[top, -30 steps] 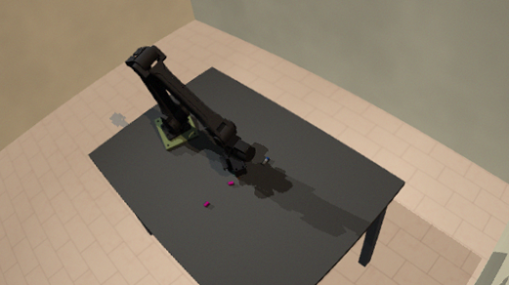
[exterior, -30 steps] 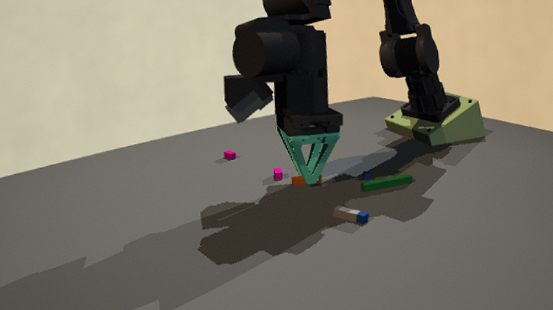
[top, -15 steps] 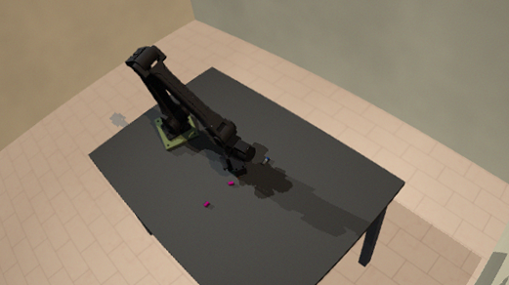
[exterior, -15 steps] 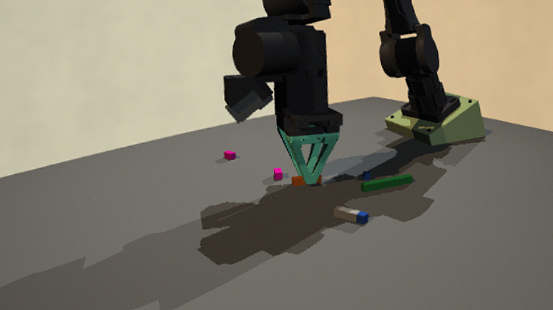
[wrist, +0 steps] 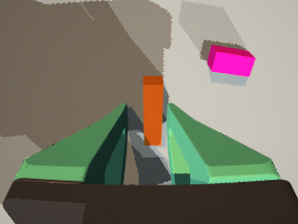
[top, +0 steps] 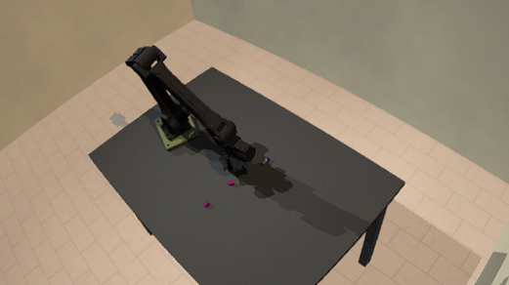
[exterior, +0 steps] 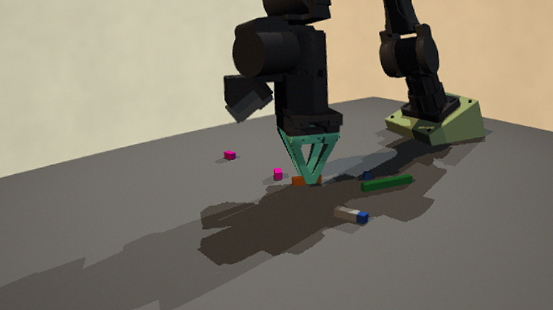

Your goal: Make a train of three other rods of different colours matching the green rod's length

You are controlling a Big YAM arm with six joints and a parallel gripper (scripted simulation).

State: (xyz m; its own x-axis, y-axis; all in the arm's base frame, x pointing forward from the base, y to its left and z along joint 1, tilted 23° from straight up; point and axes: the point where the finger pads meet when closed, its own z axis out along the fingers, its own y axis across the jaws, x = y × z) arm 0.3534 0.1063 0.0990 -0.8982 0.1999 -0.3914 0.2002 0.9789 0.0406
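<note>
Now: the orange rod 10 mm below my hand. Also, from my hand: grey rod: 120 mm to the left, 20 mm ahead, 10 mm below; then magenta rod: 50 mm to the right, 20 mm ahead, 10 mm below; then green rod: 90 mm behind, 70 mm to the left, 10 mm below.
</note>
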